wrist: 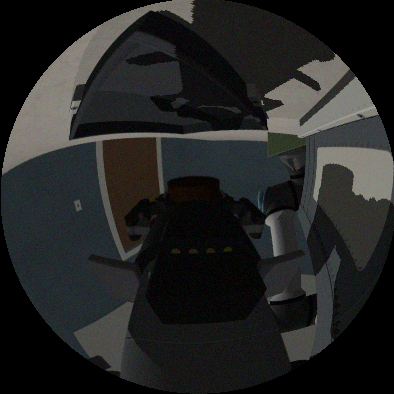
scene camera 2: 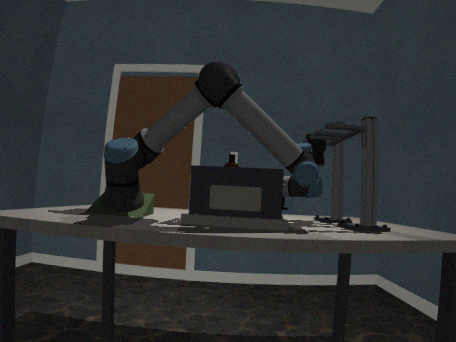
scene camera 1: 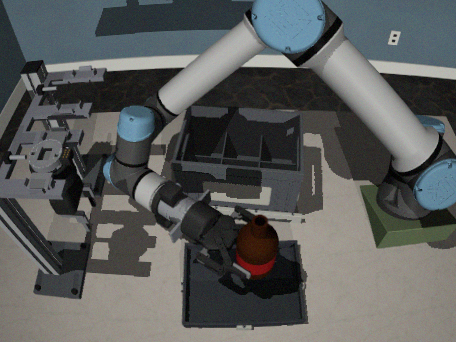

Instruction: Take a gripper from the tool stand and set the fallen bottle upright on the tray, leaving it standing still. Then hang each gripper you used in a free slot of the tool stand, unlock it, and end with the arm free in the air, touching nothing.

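Observation:
Scene camera 1: bottle [scene camera 1: 257,242], adaptive gripper [scene camera 1: 216,232]. Wrist view: bottle [wrist: 196,187], adaptive gripper [wrist: 193,226].

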